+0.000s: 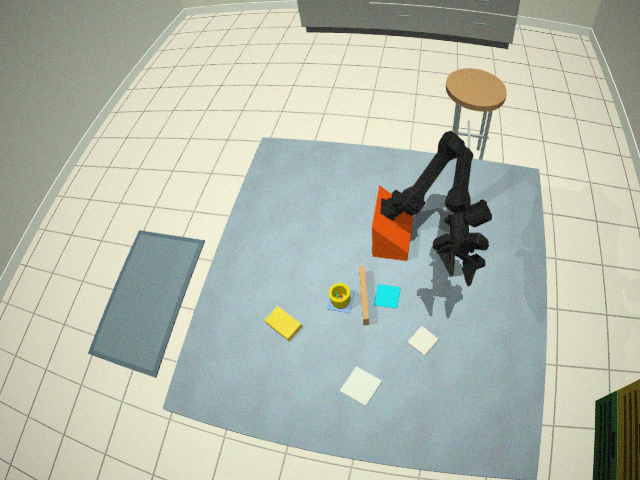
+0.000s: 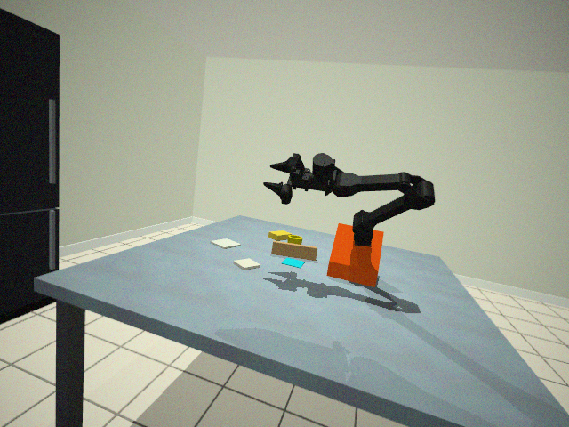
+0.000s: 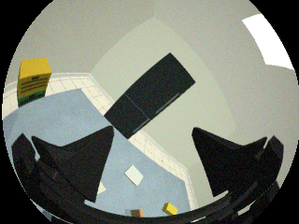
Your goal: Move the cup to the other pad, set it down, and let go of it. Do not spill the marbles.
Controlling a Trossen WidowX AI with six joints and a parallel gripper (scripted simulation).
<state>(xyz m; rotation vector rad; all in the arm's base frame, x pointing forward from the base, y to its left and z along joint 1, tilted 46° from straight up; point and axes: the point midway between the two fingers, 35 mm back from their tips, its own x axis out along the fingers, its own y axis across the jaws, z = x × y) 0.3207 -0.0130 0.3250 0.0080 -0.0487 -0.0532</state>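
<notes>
Now: the yellow cup 90 mm behind my gripper tip, 370 mm to the right of it and 330 mm below it. From my gripper tip the other things lie so: light blue pad (80 mm behind, 370 mm to the right, 370 mm below); then wooden bar (100 mm behind, 290 mm to the right, 340 mm below); then cyan pad (110 mm behind, 200 mm to the right, 370 mm below).
</notes>
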